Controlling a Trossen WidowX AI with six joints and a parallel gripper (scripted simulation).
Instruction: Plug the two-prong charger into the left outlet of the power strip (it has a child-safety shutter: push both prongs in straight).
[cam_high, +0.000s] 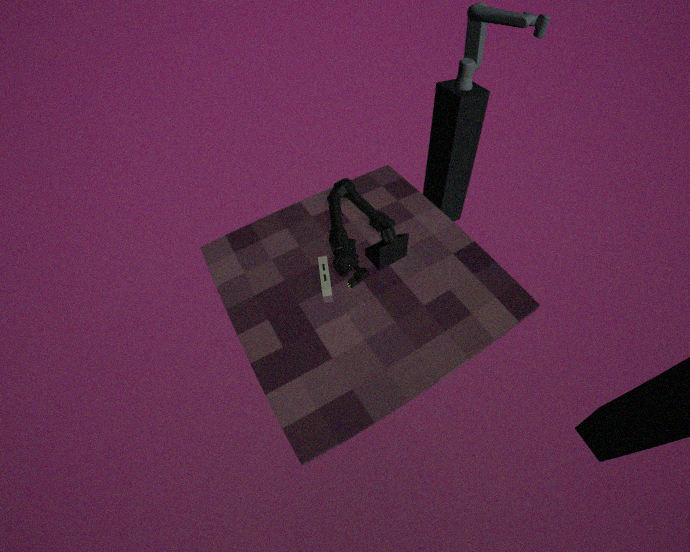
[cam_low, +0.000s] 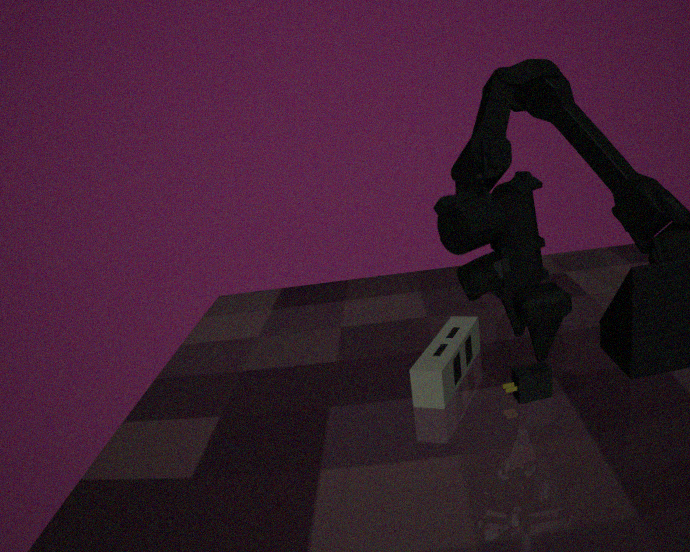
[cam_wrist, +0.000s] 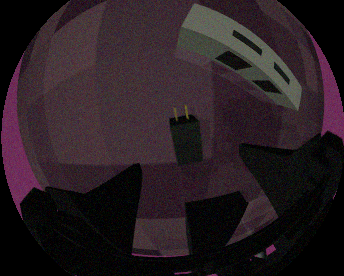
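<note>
Right now the charger is 1 cm ahead of my gripper tip and 5 cm below it.
</note>
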